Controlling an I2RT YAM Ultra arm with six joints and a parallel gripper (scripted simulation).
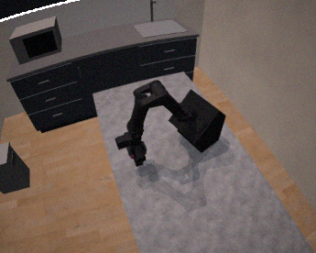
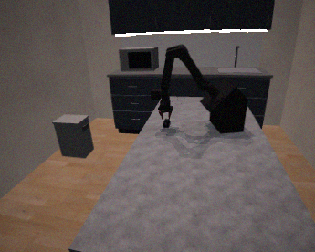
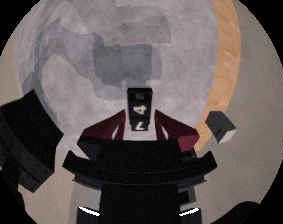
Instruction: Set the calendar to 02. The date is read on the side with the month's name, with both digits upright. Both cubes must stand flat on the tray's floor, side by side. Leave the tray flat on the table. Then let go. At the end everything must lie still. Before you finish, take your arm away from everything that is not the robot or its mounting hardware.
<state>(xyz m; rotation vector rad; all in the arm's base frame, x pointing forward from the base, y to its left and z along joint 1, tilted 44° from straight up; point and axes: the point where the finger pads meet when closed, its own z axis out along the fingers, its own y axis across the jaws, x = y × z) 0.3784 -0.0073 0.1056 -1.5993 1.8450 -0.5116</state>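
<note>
Right now the dark calendar cube is 30 mm below my hand. Round my hand: dark tray 50 mm below, 20 mm to the right.
</note>
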